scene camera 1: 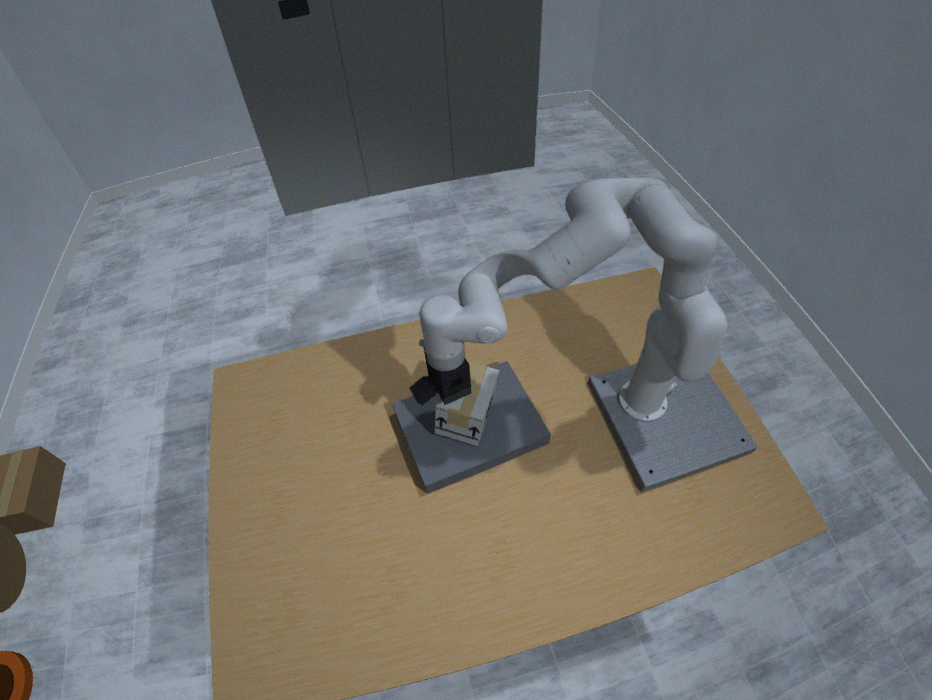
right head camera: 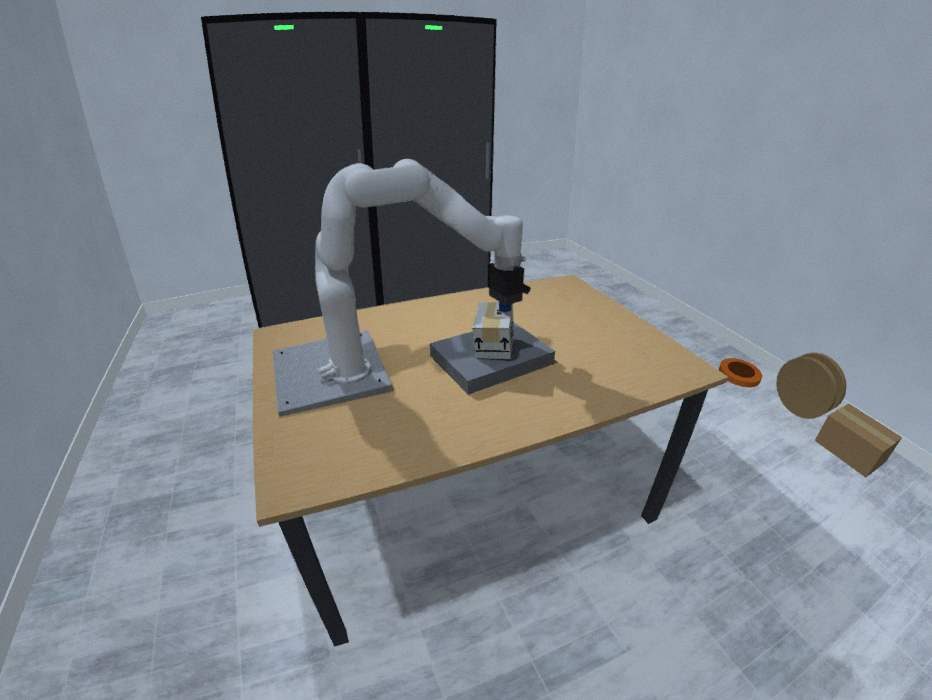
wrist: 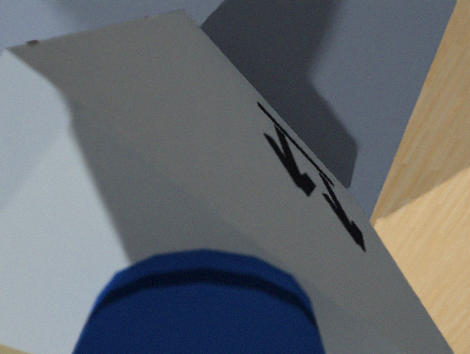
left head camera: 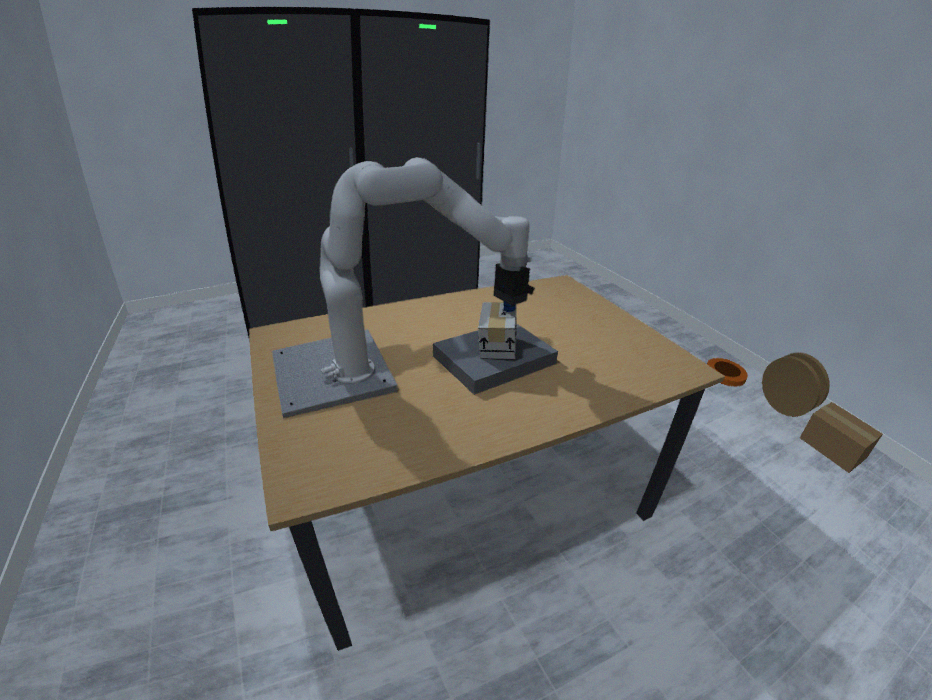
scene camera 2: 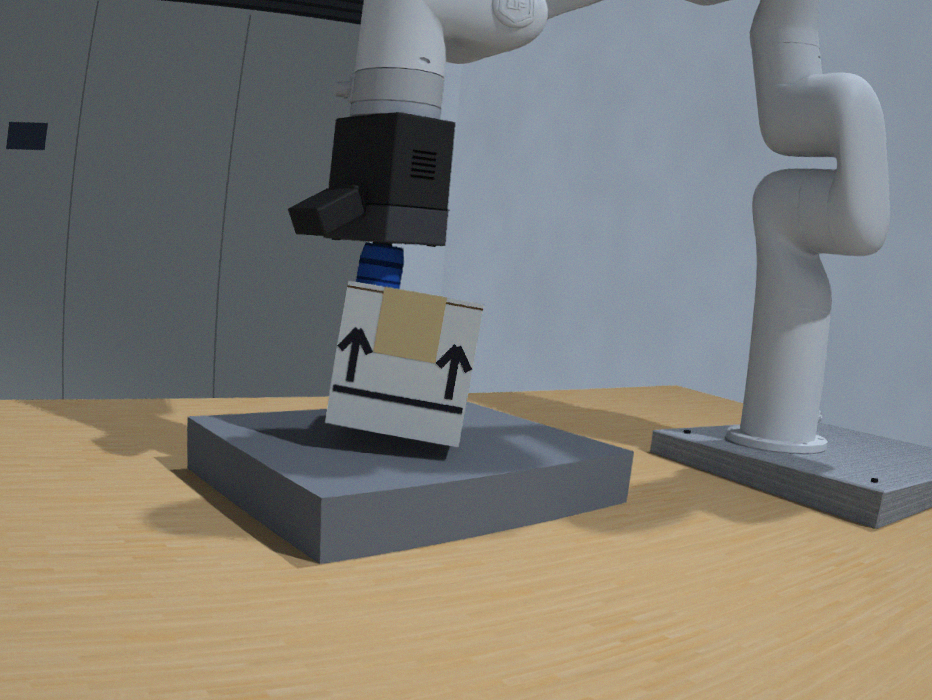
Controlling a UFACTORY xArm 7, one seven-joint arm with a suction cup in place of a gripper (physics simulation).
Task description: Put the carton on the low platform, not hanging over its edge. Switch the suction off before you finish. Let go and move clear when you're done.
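Frame: origin at the arm's base, x left, y back, z up, level; centimetres.
Seen in the pictures: end effector, tool point: [right head camera: 504,312] [wrist: 209,276] [left head camera: 508,312] [scene camera 2: 378,300]; arm's base, origin of the base link: [scene camera 1: 642,400] [right head camera: 350,370] [left head camera: 353,370] [scene camera 2: 776,443].
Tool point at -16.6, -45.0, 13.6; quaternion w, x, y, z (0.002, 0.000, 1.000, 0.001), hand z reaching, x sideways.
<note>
Pixels of each thing's top centre, then the offset from my tool point to it, as dx, dy, dz. Level surfaces: height alone.
- white carton, middle of its top: [scene camera 2: 414,280] [scene camera 1: 465,386] [right head camera: 495,310] [left head camera: 499,310] +0.0, +3.7, +1.7
- grey low platform, middle of its top: [wrist: 206,180] [scene camera 2: 407,437] [scene camera 1: 469,419] [right head camera: 492,347] [left head camera: 495,347] +0.8, +3.6, -11.5
- wooden table, its level: dz -16.3
The white carton [left head camera: 497,348] [right head camera: 493,347] [scene camera 1: 458,426] [scene camera 2: 403,380] [wrist: 175,125], with tan tape and black arrows, is over the grey low platform [left head camera: 476,380] [right head camera: 470,382] [scene camera 1: 519,431] [scene camera 2: 482,498] [wrist: 395,60], within its edges. It is tilted, its right side lower in scene camera 2. Its lower right corner is at or very near the platform's top; whether it touches is unclear. My gripper, a blue suction cup [left head camera: 509,307] [right head camera: 504,307] [scene camera 2: 379,267] [wrist: 200,305], is on the carton's top near one edge and holds it. The cup is hidden in scene camera 1.
The robot's base plate [left head camera: 301,376] [scene camera 1: 700,444] [scene camera 2: 858,493] stands on the wooden table [left head camera: 361,459] [scene camera 1: 482,572] beside the platform. Beyond the table are an orange ring [left head camera: 736,380], a brown round object [left head camera: 789,385] and a brown box [left head camera: 836,440].
</note>
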